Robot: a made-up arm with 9 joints. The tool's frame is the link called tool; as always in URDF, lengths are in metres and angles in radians. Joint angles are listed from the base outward.
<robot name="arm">
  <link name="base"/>
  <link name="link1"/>
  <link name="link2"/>
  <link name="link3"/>
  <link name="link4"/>
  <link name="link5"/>
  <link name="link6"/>
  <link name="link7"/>
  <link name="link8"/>
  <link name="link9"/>
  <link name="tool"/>
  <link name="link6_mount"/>
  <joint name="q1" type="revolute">
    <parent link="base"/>
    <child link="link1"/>
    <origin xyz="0 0 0.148" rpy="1.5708 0 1.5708"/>
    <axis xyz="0 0 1"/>
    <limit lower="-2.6" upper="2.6"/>
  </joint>
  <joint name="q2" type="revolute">
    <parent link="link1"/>
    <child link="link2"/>
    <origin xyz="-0.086 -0.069 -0.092" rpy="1.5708 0 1.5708"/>
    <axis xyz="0 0 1"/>
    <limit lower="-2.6" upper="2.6"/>
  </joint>
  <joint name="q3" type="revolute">
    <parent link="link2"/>
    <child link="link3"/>
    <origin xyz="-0.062 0.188 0.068" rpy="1.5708 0 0"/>
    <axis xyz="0 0 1"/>
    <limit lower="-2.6" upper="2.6"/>
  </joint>
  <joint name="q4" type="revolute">
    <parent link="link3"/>
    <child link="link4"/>
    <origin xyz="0.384 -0.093 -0.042" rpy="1.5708 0 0"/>
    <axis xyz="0 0 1"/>
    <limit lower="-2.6" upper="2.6"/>
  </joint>
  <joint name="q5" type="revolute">
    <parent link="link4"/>
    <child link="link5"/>
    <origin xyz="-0.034 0.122 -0.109" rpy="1.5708 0 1.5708"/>
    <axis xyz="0 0 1"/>
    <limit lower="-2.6" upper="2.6"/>
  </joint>
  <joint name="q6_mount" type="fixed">
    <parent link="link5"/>
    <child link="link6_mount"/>
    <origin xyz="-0.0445 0.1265 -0.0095" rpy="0 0 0"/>
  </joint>
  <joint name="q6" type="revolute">
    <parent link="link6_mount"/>
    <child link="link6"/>
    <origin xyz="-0.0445 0.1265 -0.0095" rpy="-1.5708 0 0"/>
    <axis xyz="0 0 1"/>
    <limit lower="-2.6" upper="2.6"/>
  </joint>
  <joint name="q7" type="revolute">
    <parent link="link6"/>
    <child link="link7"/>
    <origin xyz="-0.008 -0.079 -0.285" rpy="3.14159 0 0"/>
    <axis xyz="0 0 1"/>
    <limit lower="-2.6" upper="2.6"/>
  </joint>
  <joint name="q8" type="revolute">
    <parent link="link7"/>
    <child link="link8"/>
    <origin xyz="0.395 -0.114 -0.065" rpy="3.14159 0 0"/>
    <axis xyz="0 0 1"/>
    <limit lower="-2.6" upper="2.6"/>
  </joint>
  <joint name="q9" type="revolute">
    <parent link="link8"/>
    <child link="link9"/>
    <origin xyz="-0.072 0.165 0.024" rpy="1.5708 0 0"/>
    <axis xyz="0 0 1"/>
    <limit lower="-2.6" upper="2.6"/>
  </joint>
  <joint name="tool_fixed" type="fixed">
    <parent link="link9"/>
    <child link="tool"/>
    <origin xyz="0.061 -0.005 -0.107" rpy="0 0 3.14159"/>
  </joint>
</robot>
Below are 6 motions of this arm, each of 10 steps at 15 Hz.
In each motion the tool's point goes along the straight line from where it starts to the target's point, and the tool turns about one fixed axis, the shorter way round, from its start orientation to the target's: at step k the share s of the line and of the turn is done. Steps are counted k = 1, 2, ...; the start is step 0. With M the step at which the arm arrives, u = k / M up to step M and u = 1 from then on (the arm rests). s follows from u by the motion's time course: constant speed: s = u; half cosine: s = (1 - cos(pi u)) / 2; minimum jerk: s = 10 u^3 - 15 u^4 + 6 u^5.
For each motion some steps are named. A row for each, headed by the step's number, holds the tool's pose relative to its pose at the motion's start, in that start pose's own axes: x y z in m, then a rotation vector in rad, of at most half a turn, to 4 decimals.
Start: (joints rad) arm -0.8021 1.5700 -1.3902 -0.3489 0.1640 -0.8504 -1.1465 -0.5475 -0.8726
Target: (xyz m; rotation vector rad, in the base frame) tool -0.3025 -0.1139 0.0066 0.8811 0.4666 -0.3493
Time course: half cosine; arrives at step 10
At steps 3, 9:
3: 0.0721 0.0306 0.0264 -0.0245 -0.0913 0.3625
9: 0.3413 0.1448 0.1248 -0.1159 -0.4323 1.7157

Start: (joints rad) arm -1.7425 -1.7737 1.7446 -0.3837 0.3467 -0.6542 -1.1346 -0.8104 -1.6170
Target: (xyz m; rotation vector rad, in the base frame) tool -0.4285 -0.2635 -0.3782 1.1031 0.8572 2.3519
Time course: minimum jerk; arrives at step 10
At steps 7, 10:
7: 0.3804 -0.2686 0.4092 -1.3975 -0.5356 0.7060
10: 0.4545 -0.3210 0.4890 -1.6698 -0.6400 0.8435

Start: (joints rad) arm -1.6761 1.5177 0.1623 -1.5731 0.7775 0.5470 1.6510 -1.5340 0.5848
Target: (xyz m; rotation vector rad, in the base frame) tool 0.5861 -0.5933 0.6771 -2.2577 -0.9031 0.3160
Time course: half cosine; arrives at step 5
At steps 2, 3, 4, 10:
2: 0.0077 -0.1022 0.0317 -0.1601 -0.0637 -0.0866
3: 0.0146 -0.1936 0.0601 -0.3034 -0.1206 -0.1641
4: 0.0201 -0.2676 0.0831 -0.4192 -0.1667 -0.2267
10: 0.0223 -0.2959 0.0918 -0.4635 -0.1843 -0.2507

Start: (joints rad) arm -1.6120 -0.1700 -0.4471 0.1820 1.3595 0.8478 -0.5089 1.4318 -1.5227
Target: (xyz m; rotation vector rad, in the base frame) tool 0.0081 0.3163 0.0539 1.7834 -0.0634 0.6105
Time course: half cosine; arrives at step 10
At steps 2, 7, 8, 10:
2: -0.0007 -0.0126 -0.0144 0.0141 0.0062 0.0128
7: -0.0058 -0.1047 -0.1199 0.1176 0.0513 0.1063
8: -0.0066 -0.1193 -0.1367 0.1340 0.0585 0.1211
10: -0.0073 -0.1319 -0.1511 0.1481 0.0646 0.1339

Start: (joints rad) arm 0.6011 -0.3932 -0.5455 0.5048 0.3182 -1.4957 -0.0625 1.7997 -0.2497
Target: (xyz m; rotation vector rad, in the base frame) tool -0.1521 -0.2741 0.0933 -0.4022 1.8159 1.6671
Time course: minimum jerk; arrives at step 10
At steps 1, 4, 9, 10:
1: -0.0017 -0.0006 0.0006 0.0009 -0.0201 -0.0044
4: -0.0640 -0.0231 0.0236 0.0317 -0.7438 -0.1635
9: -0.2000 -0.0721 0.0737 0.0991 -2.3230 -0.5106
10: -0.2017 -0.0727 0.0743 0.1000 -2.3430 -0.5150

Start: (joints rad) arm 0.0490 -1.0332 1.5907 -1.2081 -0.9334 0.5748 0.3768 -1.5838 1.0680
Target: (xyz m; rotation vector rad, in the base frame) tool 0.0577 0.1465 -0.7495 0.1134 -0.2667 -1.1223
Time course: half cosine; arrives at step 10
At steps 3, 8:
3: 0.1449 -0.0788 0.0202 -0.0921 -0.0989 0.0729
8: 0.6358 -0.3459 0.0888 -0.4043 -0.4342 0.3199

